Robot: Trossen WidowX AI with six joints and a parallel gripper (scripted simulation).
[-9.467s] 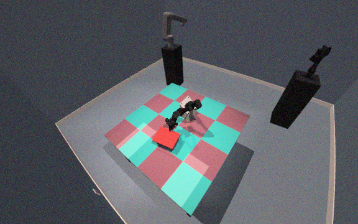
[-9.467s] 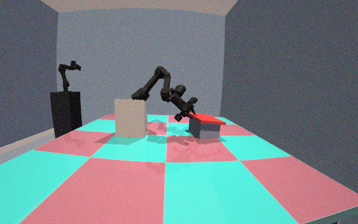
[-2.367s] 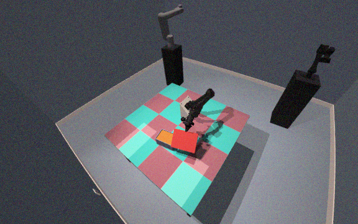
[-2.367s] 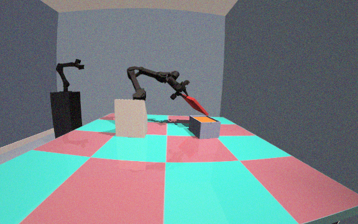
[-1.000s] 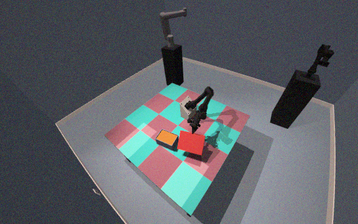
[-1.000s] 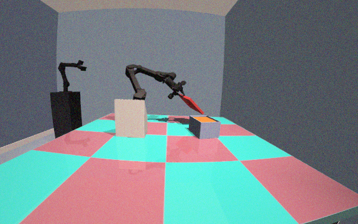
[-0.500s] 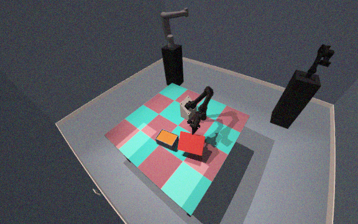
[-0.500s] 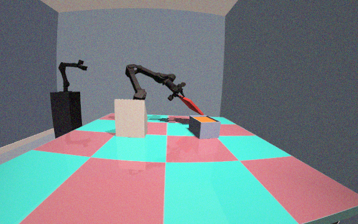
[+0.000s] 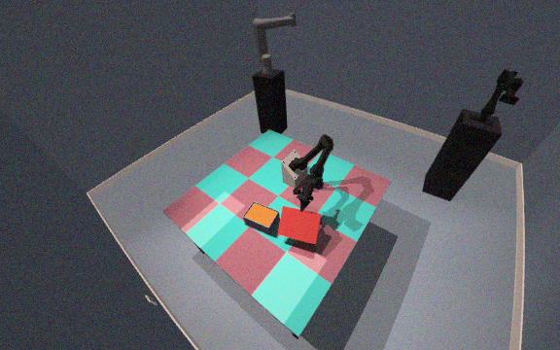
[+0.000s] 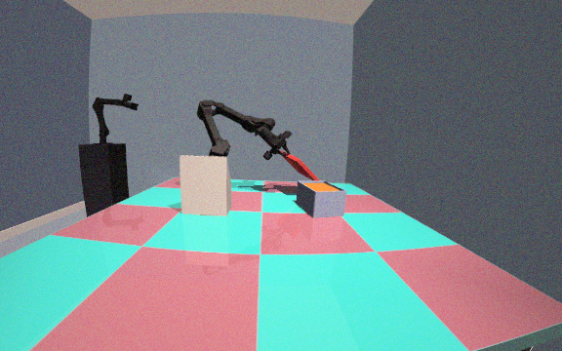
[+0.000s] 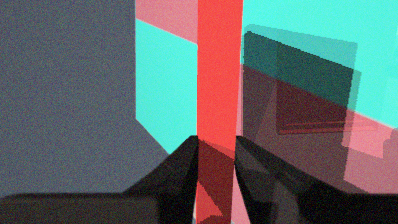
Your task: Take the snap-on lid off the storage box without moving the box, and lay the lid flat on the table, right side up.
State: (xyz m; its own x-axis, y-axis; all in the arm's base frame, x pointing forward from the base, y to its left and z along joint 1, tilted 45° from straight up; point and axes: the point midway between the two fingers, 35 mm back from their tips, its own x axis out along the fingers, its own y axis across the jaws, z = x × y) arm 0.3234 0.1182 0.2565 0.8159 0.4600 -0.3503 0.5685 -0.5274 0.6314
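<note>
The red lid lies 60 mm ahead of my gripper tip, 20 mm to the left of it and 50 mm below it. Also, from my gripper tip: grey storage box 90 mm ahead, 260 mm to the right, 150 mm below.
</note>
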